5 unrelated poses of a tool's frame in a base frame.
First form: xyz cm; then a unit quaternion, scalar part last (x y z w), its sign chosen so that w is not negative.
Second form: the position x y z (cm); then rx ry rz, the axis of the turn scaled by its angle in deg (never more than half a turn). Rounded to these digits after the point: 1 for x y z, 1 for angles.
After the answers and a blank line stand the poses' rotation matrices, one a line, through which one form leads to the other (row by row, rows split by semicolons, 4 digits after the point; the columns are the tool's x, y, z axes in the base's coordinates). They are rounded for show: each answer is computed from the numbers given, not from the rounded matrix.
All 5 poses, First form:
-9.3 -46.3 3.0 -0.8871 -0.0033 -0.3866 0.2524
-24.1 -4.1 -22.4 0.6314 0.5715 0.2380 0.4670
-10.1 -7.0 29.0 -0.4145 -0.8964 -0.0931 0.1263
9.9 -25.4 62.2 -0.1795 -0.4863 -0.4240 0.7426
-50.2 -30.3 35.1 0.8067 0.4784 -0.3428 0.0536
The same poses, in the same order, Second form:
-9.3 -46.3 3.0 -138.2 -0.5 -60.2
-24.1 -4.1 -22.4 88.8 80.3 33.5
-10.1 -7.0 29.0 -69.1 -149.5 -15.5
9.9 -25.4 62.2 -22.5 -61.1 -53.2
-50.2 -30.3 35.1 140.4 83.3 -59.7

0.7011 0.2010 0.6842; -0.1893 -0.8726 0.4503; 0.6875 -0.4452 -0.5737
0.2335 0.4994 0.8343; 0.9440 0.0894 -0.3177; -0.2332 0.8618 -0.4505
-0.6245 0.7667 -0.1493; 0.7196 0.6390 0.2716; 0.3036 0.0622 -0.9508
0.1674 0.8044 -0.5701; -0.4552 0.5760 0.6790; 0.8745 0.1458 0.4626
0.3073 0.8086 -0.5018; 0.7351 -0.5365 -0.4145; -0.6043 -0.2415 -0.7592

